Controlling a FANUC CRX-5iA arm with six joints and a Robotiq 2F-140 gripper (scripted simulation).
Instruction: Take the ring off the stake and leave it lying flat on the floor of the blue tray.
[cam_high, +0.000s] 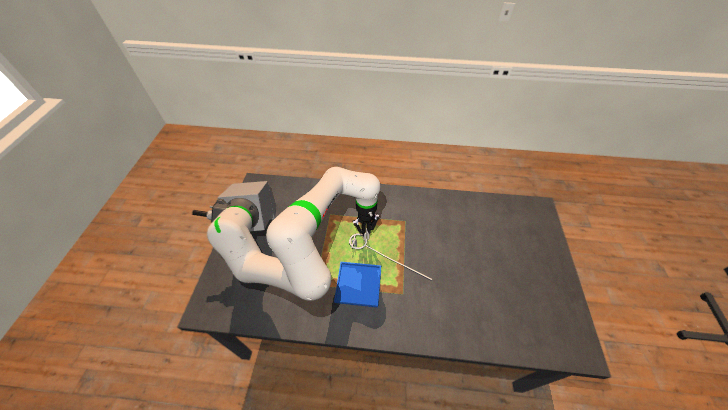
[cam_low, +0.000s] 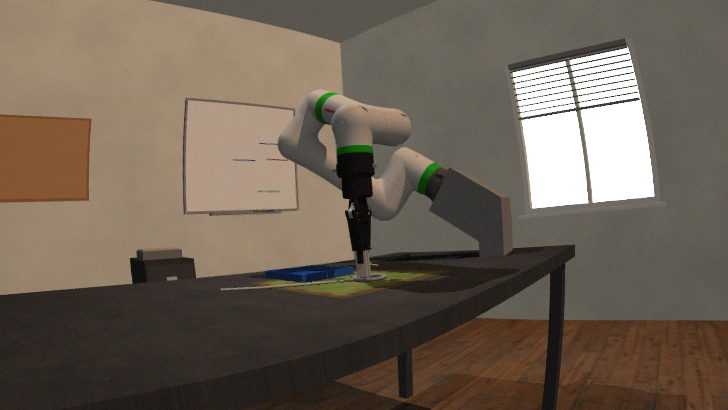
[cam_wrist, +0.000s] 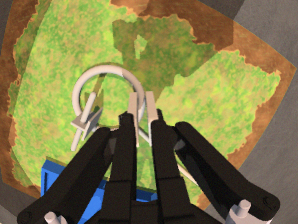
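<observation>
Right now the ring is 40 mm behind my hand, 10 mm to the right of it and 40 mm below it. Also, from my hand: blue tray 20 mm behind, 240 mm to the right, 40 mm below; then grey stake 50 mm behind, 40 mm to the right, 20 mm below.
</observation>
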